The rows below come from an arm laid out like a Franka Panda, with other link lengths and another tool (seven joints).
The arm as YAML. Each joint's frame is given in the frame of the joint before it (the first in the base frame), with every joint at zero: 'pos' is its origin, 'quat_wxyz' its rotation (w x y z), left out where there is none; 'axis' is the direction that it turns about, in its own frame. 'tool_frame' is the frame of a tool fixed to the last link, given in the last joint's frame.
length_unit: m
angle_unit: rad
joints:
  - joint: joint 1
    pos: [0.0, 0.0, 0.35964]
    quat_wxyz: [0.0, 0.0, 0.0, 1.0]
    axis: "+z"
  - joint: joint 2
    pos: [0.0, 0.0, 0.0]
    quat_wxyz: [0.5, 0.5, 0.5, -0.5]
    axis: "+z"
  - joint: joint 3
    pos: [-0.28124, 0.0, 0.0]
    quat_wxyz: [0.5, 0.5, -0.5, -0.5]
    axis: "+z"
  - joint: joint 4
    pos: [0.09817, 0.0, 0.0]
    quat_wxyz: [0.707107, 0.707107, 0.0, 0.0]
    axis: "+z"
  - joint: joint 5
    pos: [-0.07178, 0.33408, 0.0]
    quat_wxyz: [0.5, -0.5, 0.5, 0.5]
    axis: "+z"
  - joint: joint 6
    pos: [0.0, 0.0, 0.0]
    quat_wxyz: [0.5, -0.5, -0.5, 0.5]
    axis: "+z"
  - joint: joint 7
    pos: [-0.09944, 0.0, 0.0]
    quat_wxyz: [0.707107, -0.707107, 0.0, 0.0]
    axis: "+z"
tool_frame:
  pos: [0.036, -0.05, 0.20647]
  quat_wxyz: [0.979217, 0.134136, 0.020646, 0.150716]
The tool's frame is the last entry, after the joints.
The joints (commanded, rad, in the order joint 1, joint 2, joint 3, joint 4, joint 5, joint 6, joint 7), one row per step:
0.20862 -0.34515 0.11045 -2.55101 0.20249 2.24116 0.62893
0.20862 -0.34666 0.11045 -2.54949 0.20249 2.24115 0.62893
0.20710 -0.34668 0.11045 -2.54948 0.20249 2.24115 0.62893
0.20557 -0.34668 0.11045 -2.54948 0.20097 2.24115 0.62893
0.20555 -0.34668 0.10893 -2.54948 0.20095 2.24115 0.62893
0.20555 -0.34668 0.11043 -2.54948 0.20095 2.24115 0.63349
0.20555 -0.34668 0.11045 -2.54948 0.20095 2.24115 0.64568
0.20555 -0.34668 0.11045 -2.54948 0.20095 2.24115 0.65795
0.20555 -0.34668 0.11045 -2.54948 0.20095 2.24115 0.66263
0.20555 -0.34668 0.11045 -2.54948 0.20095 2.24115 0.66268
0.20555 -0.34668 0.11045 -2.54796 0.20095 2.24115 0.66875
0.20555 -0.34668 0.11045 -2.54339 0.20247 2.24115 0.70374
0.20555 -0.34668 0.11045 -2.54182 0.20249 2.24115 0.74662
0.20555 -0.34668 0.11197 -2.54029 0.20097 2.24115 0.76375
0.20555 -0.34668 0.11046 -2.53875 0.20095 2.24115 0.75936
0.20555 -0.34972 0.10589 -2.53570 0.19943 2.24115 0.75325
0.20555 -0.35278 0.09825 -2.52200 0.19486 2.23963 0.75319
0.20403 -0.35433 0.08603 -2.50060 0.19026 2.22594 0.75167
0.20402 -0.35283 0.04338 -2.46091 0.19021 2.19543 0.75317
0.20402 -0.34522 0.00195 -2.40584 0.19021 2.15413 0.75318
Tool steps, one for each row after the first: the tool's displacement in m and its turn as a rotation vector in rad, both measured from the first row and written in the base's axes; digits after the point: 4 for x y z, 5 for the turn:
0.0006 0.0002 0.0011 0.00078 -0.00291 0.00006
0.0007 -0.0003 0.0011 0.00078 -0.00294 -0.00146
0.0010 -0.0010 0.0011 -0.00039 -0.00329 -0.00209
0.0011 -0.0015 0.0011 0.00009 -0.00318 -0.00353
0.0008 -0.0008 0.0011 -0.00038 -0.00271 -0.00664
0.0005 -0.0001 0.0012 -0.00032 -0.00115 -0.01871
0.0001 0.0005 0.0013 -0.00025 0.00042 -0.03088
0.0000 0.0008 0.0013 -0.00023 0.00102 -0.03552
0.0000 0.0008 0.0013 -0.00023 0.00102 -0.03557
0.0003 0.0013 0.0019 0.00030 0.00036 -0.04153
0.0008 0.0040 0.0038 0.00324 0.00094 -0.07695
0.0003 0.0065 0.0047 0.00417 0.00503 -0.11942
0.0002 0.0080 0.0053 0.00322 0.00527 -0.13403
0.0010 0.0074 0.0059 0.00423 0.00340 -0.13102
0.0028 0.0059 0.0081 0.00641 -0.00318 -0.12825
0.0080 0.0044 0.0142 0.01074 -0.01804 -0.13203
0.0136 0.0012 0.0222 0.01564 -0.02680 -0.13852
0.0239 -0.0099 0.0355 0.03505 -0.02954 -0.17512
0.0357 -0.0209 0.0518 0.05411 -0.03133 -0.20738

